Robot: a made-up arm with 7 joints. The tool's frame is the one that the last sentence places.
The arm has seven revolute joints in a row. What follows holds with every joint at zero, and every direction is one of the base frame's.
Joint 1 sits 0.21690 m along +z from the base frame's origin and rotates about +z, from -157.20 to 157.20 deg.
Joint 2 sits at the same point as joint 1 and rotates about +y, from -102.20 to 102.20 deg.
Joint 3 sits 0.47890 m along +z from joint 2 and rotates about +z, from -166.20 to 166.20 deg.
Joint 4 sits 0.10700 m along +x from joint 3 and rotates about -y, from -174.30 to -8.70 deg.
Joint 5 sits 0.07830 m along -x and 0.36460 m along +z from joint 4 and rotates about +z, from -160.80 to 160.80 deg.
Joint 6 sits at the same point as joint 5 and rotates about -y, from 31.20 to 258.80 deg.
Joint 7 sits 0.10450 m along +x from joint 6 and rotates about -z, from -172.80 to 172.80 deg.
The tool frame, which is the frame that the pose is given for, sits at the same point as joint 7; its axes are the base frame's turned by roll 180.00, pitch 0.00 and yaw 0.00 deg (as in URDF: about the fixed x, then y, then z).
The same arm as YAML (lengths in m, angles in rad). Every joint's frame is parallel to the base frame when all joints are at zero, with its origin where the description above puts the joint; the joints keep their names.
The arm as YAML. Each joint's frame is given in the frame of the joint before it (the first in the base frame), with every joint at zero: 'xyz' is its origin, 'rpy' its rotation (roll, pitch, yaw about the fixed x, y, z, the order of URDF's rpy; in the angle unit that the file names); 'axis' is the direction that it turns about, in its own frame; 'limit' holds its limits. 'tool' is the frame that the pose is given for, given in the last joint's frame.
units:
  length: m
  angle: rad
joints:
  - name: joint 1
    type: revolute
    origin:
      xyz: [0.0, 0.0, 0.2169]
      rpy: [0.0, 0.0, 0.0]
    axis: "+z"
    limit:
      lower: -2.7437
      upper: 2.7437
  - name: joint 2
    type: revolute
    origin:
      xyz: [0.0, 0.0, 0.0]
      rpy: [0.0, 0.0, 0.0]
    axis: "+y"
    limit:
      lower: -1.7837
      upper: 1.7837
  - name: joint 3
    type: revolute
    origin:
      xyz: [0.0, 0.0, 0.4789]
      rpy: [0.0, 0.0, 0.0]
    axis: "+z"
    limit:
      lower: -2.9007
      upper: 2.9007
  - name: joint 4
    type: revolute
    origin:
      xyz: [0.107, 0.0, 0.0]
      rpy: [0.0, 0.0, 0.0]
    axis: "-y"
    limit:
      lower: -3.0421
      upper: -0.1518
  - name: joint 5
    type: revolute
    origin:
      xyz: [-0.0783, 0.0, 0.3646]
      rpy: [0.0, 0.0, 0.0]
    axis: "+z"
    limit:
      lower: -2.8065
      upper: 2.8065
  - name: joint 6
    type: revolute
    origin:
      xyz: [0.0, 0.0, 0.0]
      rpy: [0.0, 0.0, 0.0]
    axis: "-y"
    limit:
      lower: 0.5445
      upper: 4.5169
  - name: joint 7
    type: revolute
    origin:
      xyz: [0.1045, 0.0, 0.0]
      rpy: [0.0, 0.0, 0.0]
    axis: "-z"
    limit:
      lower: -3.0159
      upper: 3.0159
tool:
  origin:
    xyz: [0.0, 0.0, 0.0]
    rpy: [3.1416, 0.0, 0.0]

